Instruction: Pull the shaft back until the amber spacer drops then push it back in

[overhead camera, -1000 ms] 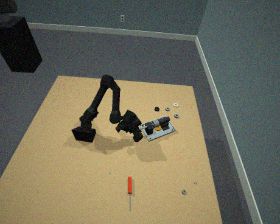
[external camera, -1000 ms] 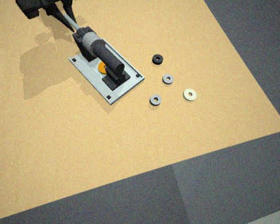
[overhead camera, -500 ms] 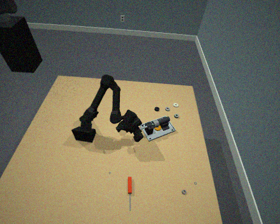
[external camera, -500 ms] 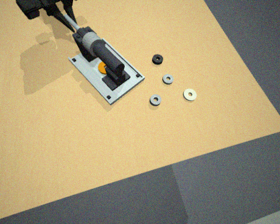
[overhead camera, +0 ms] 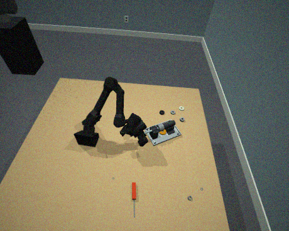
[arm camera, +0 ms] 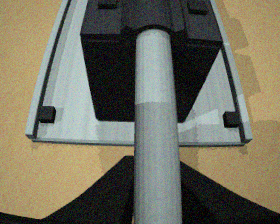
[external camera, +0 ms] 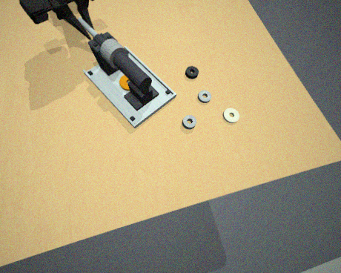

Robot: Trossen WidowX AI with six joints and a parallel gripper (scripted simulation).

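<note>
Now: gripper tip 4 cm short of the grey shaft, 2 cm to the right of it and 3 cm below it. Also, from my gripper tip: amber spacer 12 cm ahead, 6 cm to the left, 4 cm below.
</note>
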